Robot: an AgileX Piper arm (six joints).
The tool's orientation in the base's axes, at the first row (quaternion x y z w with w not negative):
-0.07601, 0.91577, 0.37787, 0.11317
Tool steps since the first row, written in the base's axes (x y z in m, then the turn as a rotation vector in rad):
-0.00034, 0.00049, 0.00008, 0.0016, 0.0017, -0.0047
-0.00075, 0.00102, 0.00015, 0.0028, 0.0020, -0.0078
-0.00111, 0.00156, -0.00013, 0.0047, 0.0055, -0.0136
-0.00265, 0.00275, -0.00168, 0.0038, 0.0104, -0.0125
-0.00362, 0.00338, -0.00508, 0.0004, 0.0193, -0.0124
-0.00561, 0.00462, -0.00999, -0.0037, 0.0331, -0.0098
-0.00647, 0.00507, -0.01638, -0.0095, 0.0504, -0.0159
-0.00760, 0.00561, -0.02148, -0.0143, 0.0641, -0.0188
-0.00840, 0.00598, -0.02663, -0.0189, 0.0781, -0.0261
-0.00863, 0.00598, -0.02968, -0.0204, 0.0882, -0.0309
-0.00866, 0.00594, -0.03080, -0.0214, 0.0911, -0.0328
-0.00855, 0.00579, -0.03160, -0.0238, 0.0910, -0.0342
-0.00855, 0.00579, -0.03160, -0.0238, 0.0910, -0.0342
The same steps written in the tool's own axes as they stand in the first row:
0.00028, 0.00047, 0.00024, -0.0004, -0.0023, 0.0047
0.00063, 0.00099, 0.00051, -0.0007, -0.0045, 0.0072
0.00102, 0.00126, 0.00103, -0.0012, -0.0064, 0.0140
0.00285, 0.00139, 0.00271, -0.0009, -0.0020, 0.0166
0.00465, -0.00024, 0.00535, 0.0019, 0.0051, 0.0223
0.00780, -0.00223, 0.00932, 0.0044, 0.0175, 0.0297
0.01029, -0.00604, 0.01391, 0.0107, 0.0268, 0.0453
0.01270, -0.00885, 0.01764, 0.0153, 0.0356, 0.0563
0.01482, -0.01188, 0.02133, 0.0209, 0.0415, 0.0705
0.01584, -0.01389, 0.02339, 0.0231, 0.0457, 0.0808
0.01617, -0.01466, 0.02413, 0.0244, 0.0467, 0.0840
0.01629, -0.01533, 0.02459, 0.0271, 0.0462, 0.0845
0.01629, -0.01533, 0.02459, 0.0271, 0.0462, 0.0845

